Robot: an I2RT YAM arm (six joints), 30 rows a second.
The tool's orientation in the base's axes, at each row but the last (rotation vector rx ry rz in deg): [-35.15 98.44 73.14]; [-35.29 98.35 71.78]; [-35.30 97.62 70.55]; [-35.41 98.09 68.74]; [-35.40 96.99 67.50]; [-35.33 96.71 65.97]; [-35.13 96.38 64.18]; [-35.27 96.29 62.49]
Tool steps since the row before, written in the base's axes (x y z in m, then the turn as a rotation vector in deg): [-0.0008 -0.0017 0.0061 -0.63 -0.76 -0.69]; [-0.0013 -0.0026 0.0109 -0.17 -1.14 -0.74]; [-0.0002 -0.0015 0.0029 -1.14 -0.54 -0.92]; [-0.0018 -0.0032 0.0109 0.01 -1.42 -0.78]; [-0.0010 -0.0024 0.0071 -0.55 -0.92 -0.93]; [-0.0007 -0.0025 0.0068 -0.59 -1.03 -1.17]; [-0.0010 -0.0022 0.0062 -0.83 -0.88 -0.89]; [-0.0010 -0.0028 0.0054 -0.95 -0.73 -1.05]
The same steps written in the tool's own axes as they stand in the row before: [-0.0051 0.0031 -0.0024 0.82 -0.10 -0.88]; [-0.0092 0.0053 -0.0038 0.60 -0.63 -1.05]; [-0.0026 0.0009 -0.0017 1.27 0.29 -0.86]; [-0.0092 0.0050 -0.0047 0.55 -0.92 -1.22]; [-0.0062 0.0029 -0.0032 0.97 -0.33 -0.98]; [-0.0062 0.0023 -0.0031 1.19 -0.44 -1.08]; [-0.0055 0.0022 -0.0030 1.05 -0.07 -1.08]; [-0.0049 0.0015 -0.0034 1.25 0.03 -0.98]
